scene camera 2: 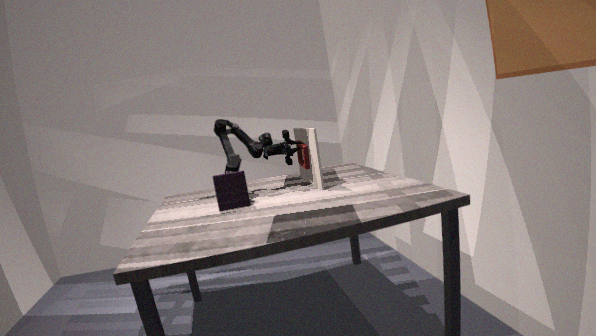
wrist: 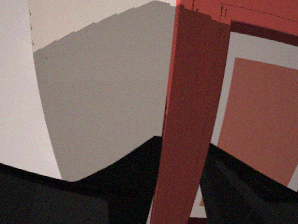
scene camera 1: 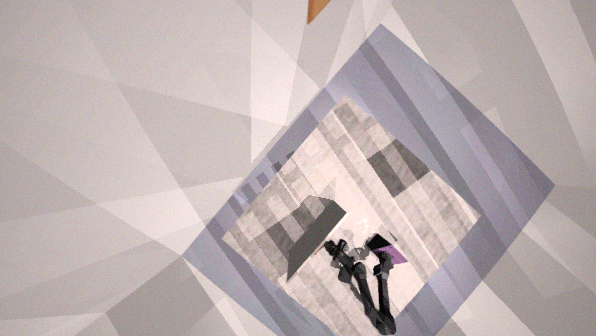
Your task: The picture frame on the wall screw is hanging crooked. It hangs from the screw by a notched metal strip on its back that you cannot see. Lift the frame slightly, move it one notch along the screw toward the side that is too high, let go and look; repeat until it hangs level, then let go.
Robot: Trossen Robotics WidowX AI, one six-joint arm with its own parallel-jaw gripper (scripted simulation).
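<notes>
Red picture frame held in my gripper. White wall panel here too.
</notes>
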